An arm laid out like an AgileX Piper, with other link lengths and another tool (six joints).
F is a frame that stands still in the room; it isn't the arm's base.
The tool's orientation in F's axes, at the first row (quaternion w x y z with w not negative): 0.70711 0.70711 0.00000 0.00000
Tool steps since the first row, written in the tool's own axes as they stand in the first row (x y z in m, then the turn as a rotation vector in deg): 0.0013 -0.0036 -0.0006 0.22 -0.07 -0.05; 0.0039 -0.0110 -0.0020 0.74 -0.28 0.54; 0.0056 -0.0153 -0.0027 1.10 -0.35 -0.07; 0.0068 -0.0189 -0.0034 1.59 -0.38 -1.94; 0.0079 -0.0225 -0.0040 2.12 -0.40 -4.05; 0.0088 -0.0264 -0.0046 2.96 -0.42 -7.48; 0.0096 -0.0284 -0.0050 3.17 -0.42 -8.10; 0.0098 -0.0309 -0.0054 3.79 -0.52 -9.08
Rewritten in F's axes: 0.0013 0.0006 -0.0036 0.22 0.05 -0.07; 0.0039 0.0020 -0.0110 0.74 -0.54 -0.28; 0.0056 0.0027 -0.0153 1.10 0.07 -0.35; 0.0068 0.0034 -0.0189 1.59 1.94 -0.38; 0.0079 0.0040 -0.0225 2.12 4.05 -0.40; 0.0088 0.0046 -0.0264 2.96 7.48 -0.42; 0.0096 0.0050 -0.0284 3.17 8.10 -0.42; 0.0098 0.0054 -0.0309 3.79 9.08 -0.52
